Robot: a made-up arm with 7 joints. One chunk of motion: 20 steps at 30 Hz.
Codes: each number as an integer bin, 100 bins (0 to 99) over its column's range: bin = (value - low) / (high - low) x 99, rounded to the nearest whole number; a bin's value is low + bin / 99 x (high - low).
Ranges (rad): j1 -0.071..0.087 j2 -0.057..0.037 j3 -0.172..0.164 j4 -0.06..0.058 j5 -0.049..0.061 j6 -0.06..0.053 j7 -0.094..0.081
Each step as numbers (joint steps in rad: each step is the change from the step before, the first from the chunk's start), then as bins.
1 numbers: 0.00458 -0.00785 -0.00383 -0.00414 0.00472 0.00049 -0.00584
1 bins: 47 52 50 47 48 53 50
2 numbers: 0.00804 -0.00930 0.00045 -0.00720 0.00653 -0.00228 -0.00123
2 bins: 50 50 51 44 50 51 52
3 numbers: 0.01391 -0.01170 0.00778 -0.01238 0.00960 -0.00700 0.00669
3 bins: 53 48 53 40 53 46 57
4 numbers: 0.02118 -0.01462 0.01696 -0.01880 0.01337 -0.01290 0.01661
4 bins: 58 45 56 35 56 41 63
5 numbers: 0.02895 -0.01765 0.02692 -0.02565 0.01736 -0.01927 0.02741
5 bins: 63 41 59 29 60 36 69
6 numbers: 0.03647 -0.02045 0.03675 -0.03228 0.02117 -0.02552 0.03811
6 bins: 67 38 62 23 63 30 75
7 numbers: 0.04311 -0.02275 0.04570 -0.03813 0.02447 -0.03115 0.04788
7 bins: 71 36 64 18 66 25 80
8 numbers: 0.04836 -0.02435 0.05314 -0.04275 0.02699 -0.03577 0.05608
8 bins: 75 34 66 14 68 21 85
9 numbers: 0.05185 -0.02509 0.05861 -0.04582 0.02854 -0.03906 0.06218
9 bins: 77 34 68 12 70 18 88
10 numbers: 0.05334 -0.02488 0.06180 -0.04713 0.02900 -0.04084 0.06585
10 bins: 78 34 69 11 70 17 90
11 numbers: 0.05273 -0.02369 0.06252 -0.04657 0.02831 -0.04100 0.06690
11 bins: 78 35 69 11 70 17 91
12 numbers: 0.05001 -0.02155 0.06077 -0.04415 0.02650 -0.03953 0.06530
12 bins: 76 37 69 13 68 18 90
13 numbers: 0.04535 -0.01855 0.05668 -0.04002 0.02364 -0.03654 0.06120
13 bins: 73 40 67 17 65 21 88
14 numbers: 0.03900 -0.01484 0.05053 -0.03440 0.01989 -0.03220 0.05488
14 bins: 69 44 66 21 62 24 84
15 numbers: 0.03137 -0.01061 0.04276 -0.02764 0.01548 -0.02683 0.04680
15 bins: 64 49 63 27 58 29 80
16 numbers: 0.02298 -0.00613 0.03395 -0.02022 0.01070 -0.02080 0.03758
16 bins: 59 54 61 33 54 34 74
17 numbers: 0.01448 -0.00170 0.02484 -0.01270 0.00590 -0.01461 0.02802
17 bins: 54 58 58 40 49 40 69
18 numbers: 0.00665 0.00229 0.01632 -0.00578 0.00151 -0.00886 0.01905
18 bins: 49 62 55 45 45 45 64
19 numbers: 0.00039 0.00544 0.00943 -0.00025 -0.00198 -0.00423 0.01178
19 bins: 45 66 53 50 42 49 60
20 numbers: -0.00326 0.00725 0.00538 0.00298 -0.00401 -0.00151 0.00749
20 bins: 42 68 52 53 40 51 57
